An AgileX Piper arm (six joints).
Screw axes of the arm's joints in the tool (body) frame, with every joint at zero. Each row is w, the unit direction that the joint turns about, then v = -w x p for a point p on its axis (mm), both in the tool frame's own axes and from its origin. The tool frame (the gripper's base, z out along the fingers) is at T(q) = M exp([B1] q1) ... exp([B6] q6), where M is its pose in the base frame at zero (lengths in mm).
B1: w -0.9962 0 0.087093 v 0.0 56.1 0.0
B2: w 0 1 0 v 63.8 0.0 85.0
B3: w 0 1 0 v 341.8 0.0 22.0
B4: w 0 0 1 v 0.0 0.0 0.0
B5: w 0 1 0 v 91.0 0.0 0.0
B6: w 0 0 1 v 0.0 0.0 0.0
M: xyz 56.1 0.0 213.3 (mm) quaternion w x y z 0.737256 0 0.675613 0
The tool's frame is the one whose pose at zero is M.
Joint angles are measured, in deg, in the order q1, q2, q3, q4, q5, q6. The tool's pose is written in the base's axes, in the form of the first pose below.
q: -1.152 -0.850 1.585 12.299 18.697 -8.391
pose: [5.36, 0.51, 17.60], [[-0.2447, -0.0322, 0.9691], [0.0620, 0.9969, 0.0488], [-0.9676, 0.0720, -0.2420]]
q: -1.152 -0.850 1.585 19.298 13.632 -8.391
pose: [5.53, 0.60, 18.44], [[-0.1579, -0.0289, 0.9870], [0.1832, 0.9814, 0.0581], [-0.9703, 0.1900, -0.1496]]
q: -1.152 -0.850 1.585 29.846 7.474 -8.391
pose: [5.63, 0.48, 19.45], [[-0.0524, -0.0275, 0.9982], [0.3627, 0.9308, 0.0447], [-0.9304, 0.3644, -0.0388]]
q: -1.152 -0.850 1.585 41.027 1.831 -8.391
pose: [5.63, 0.08, 20.26], [[0.0419, -0.0278, 0.9987], [0.5382, 0.8428, 0.0009], [-0.8418, 0.5375, 0.0502]]
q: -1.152 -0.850 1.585 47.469 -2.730 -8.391
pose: [5.58, -0.43, 20.77], [[0.1173, -0.0243, 0.9928], [0.6273, 0.7768, -0.0551], [-0.7699, 0.6293, 0.1063]]
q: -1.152 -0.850 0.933 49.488 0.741 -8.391
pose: [5.57, -0.02, 20.79], [[0.0650, -0.0430, 0.9970], [0.6561, 0.7546, -0.0102], [-0.7519, 0.6548, 0.0773]]
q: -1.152 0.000 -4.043 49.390 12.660 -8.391
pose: [5.18, 1.41, 22.39], [[-0.0852, -0.1199, 0.9891], [0.6396, 0.7546, 0.1465], [-0.7640, 0.6452, 0.0124]]
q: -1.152 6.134 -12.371 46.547 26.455 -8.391
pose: [5.09, 2.84, 25.05], [[-0.2820, -0.1705, 0.9441], [0.5484, 0.7788, 0.3045], [-0.7872, 0.6036, -0.1261]]
